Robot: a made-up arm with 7 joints. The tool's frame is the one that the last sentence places.
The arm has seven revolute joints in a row. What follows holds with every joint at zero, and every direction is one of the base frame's.
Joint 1 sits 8 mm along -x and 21 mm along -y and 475 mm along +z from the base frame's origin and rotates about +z.
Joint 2 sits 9 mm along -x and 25 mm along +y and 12 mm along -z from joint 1 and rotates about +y.
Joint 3 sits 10 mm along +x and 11 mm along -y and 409 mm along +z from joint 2 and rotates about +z.
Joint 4 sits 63 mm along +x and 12 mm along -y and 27 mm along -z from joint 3 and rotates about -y.
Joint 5 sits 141 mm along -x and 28 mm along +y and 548 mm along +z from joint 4 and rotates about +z.
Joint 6 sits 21 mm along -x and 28 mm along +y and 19 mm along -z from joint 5 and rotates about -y.
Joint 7 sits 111 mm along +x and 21 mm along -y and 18 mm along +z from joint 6 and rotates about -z.
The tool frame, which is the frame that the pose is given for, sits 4 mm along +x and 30 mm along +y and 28 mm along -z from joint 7; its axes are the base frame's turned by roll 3.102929, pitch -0.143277 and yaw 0.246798 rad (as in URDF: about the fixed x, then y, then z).
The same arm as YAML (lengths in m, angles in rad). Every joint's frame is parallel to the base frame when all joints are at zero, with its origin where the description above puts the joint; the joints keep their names.
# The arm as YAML. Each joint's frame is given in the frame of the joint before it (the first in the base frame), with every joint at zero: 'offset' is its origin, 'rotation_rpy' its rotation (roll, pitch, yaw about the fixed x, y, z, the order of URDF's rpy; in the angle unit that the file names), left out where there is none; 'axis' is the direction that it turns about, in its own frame. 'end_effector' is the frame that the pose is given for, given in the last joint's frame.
length_unit: m
angle_unit: rad
chain:
  - id: joint 1
    offset: [-0.008, -0.021, 0.475]
    axis: [0.0, 0.0, 1.0]
  - id: joint 2
    offset: [-0.009, 0.025, -0.012]
    axis: [0.0, 1.0, 0.0]
  - id: joint 3
    offset: [0.01, -0.011, 0.409]
    axis: [0.0, 0.0, 1.0]
  - id: joint 4
    offset: [0.063, -0.012, -0.027]
    axis: [0.0, -1.0, 0.0]
  - id: joint 5
    offset: [-0.141, 0.028, 0.548]
    axis: [0.0, 0.0, 1.0]
  - id: joint 6
    offset: [-0.021, 0.028, -0.019]
    axis: [0.0, -1.0, 0.0]
  - id: joint 7
    offset: [0.111, -0.021, 0.018]
    axis: [0.0, 0.0, -1.0]
end_effector:
  offset: [0.004, 0.03, -0.028]
  rotation_rpy: [3.1029, -0.1433, 0.2468]

